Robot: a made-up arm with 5 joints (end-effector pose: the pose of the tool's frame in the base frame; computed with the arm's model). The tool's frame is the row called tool.
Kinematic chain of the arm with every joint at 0, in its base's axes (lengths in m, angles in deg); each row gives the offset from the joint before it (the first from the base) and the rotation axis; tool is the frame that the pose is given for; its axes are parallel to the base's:
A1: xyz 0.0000 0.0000 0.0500 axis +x
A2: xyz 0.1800 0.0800 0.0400 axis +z
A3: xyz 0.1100 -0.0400 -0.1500 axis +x
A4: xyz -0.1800 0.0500 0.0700 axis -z
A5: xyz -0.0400 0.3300 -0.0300 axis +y
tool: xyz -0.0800 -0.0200 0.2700
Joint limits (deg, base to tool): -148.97..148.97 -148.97..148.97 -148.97..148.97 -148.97..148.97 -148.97..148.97
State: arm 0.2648 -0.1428 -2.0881 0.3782 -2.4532
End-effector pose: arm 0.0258 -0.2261 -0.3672 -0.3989 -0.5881 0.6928 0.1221
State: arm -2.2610 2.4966 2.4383 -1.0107 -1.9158
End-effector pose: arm 0.5287 0.1404 0.2528 -0.1497 -0.1578 -0.5348 0.8165
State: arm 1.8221 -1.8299 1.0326 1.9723 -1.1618
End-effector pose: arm 0.1033 -0.0531 -0.2234 0.1955 -0.8698 0.4416 0.1013
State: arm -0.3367 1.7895 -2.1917 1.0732 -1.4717
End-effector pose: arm 0.4886 0.0280 -0.4787 -0.0616 0.8932 -0.3565 0.2671
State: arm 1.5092 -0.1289 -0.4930 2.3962 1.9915
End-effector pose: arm 0.1014 -0.0687 -0.1971 -0.7607 -0.4959 0.3425 0.2410
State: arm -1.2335 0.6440 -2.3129 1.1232 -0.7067
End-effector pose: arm 0.3661 -0.5344 -0.1182 0.5420 0.5876 -0.5531 0.2347
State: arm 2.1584 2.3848 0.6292 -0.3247 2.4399
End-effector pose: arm -0.0761 0.0626 -0.1096 -0.5437 -0.2799 0.4704 0.6362
